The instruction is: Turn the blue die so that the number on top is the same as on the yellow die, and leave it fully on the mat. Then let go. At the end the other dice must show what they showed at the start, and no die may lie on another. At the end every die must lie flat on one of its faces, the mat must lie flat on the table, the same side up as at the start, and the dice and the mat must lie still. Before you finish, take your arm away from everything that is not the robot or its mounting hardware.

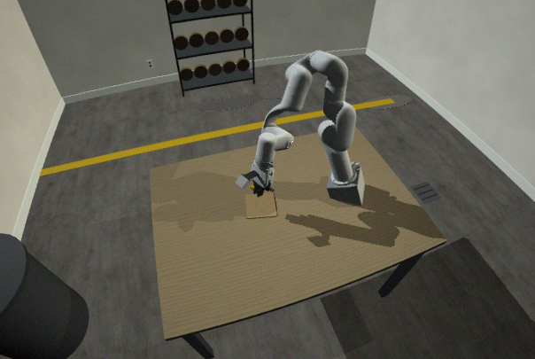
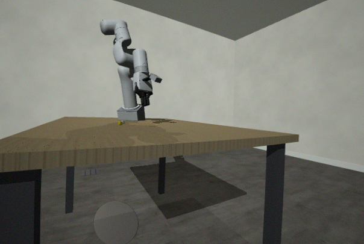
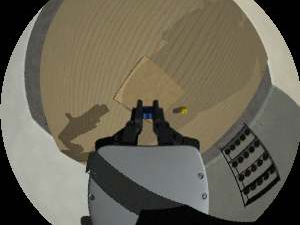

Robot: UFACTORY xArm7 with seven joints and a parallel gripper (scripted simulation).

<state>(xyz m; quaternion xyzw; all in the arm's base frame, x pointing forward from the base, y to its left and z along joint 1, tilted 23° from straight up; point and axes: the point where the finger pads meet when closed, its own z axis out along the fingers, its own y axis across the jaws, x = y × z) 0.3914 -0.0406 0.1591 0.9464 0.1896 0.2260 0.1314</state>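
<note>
The blue die is 20 mm below my hand. Round my hand: yellow die: 20 mm behind, 120 mm to the right, 110 mm below; white die: 90 mm behind, 80 mm to the right, 110 mm below; tan mat: 10 mm behind, 120 mm below.
</note>
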